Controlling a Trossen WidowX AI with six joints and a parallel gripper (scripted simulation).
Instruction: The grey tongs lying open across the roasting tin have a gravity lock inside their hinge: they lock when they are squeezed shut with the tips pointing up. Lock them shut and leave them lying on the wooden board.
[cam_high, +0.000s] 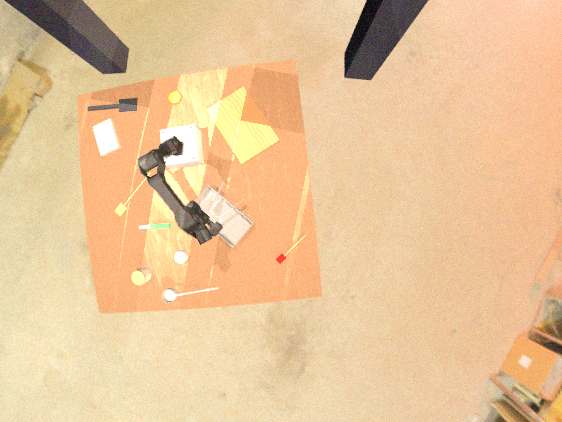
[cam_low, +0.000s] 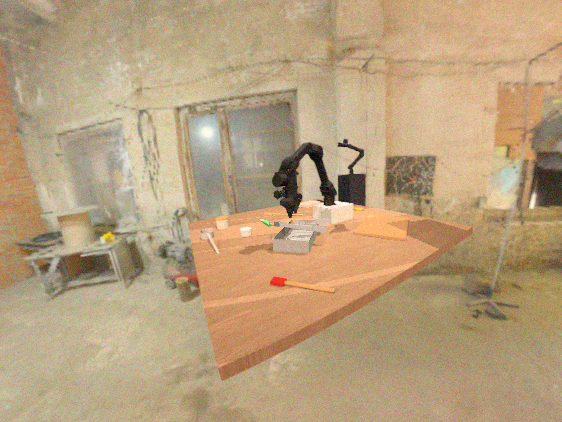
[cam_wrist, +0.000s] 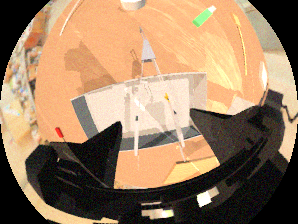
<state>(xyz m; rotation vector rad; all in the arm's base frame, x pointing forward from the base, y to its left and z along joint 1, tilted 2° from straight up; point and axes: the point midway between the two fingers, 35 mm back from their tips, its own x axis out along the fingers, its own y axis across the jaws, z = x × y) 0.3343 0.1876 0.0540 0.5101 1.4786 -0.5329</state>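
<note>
Now: the grey roasting tin 90 mm below my gripper tip, 40 mm to the left of it and 10 mm behind it. Also, from my gripper tip: black spatula (630 mm to the right, 600 mm behind, 110 mm below); wooden board (490 mm behind, 120 mm to the left, 110 mm below); pale block (660 mm to the right, 420 mm behind, 100 mm below).
</note>
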